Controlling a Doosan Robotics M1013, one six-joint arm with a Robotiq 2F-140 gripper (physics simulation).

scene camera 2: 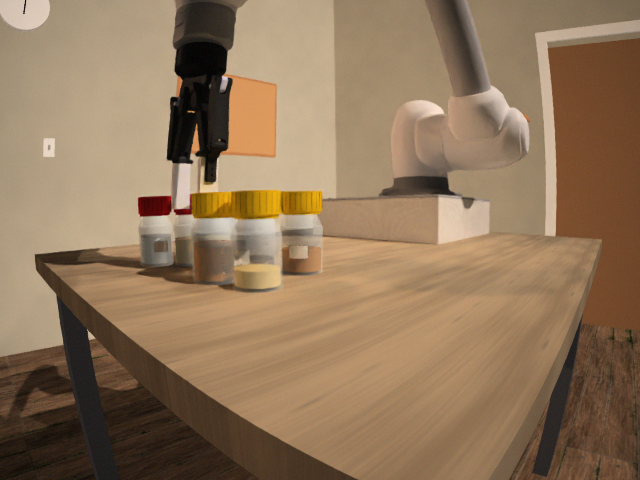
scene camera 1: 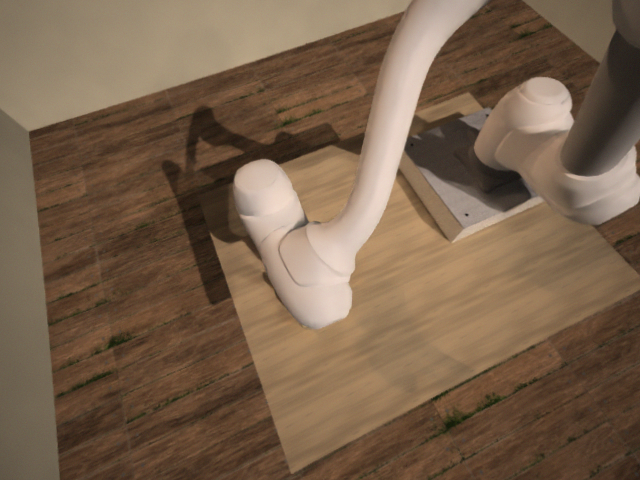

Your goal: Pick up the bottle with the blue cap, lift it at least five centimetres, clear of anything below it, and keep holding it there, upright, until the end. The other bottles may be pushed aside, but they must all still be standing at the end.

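Seen in the pictures: arm's base at its link origin: (scene camera 1: pixel 492 163).
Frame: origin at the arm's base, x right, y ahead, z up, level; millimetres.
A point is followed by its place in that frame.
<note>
The bottle with the blue cap does not show in either view. In scene camera 2, my gripper (scene camera 2: pixel 194 188) @(x -78, y 723, z -11 mm) points down, partly open with nothing between its fingers. Its tips are at about cap height, behind the left yellow-capped bottle (scene camera 2: pixel 212 253) @(x -171, y 747, z -59 mm), which hides part of the right fingertip. The left fingertip overlaps the cap of a red-capped bottle (scene camera 2: pixel 183 245) @(x -28, y 715, z -65 mm). Another red-capped bottle (scene camera 2: pixel 155 235) @(x -2, y 750, z -49 mm) stands to the left. Two more yellow-capped bottles (scene camera 2: pixel 257 248) @(x -236, y 731, z -50 mm) (scene camera 2: pixel 303 237) @(x -199, y 633, z -48 mm) stand to the right. All these bottles are upright. In scene camera 1 the arm hides the gripper and bottles.
The wooden table (scene camera 1: pixel 465 289) @(x -309, y 252, z -96 mm) (scene camera 2: pixel 392 330) @(x -406, y 738, z -96 mm) carries the bottles near its far left part in scene camera 2. The robot's base stands on a pale block (scene camera 1: pixel 454 229) @(x -145, y 212, z -33 mm) (scene camera 2: pixel 382 219) @(x -19, y 216, z -49 mm) at the back. The white wrist (scene camera 1: pixel 310 268) @(x -244, y 691, z 409 mm) hangs over the table's left part in scene camera 1.
</note>
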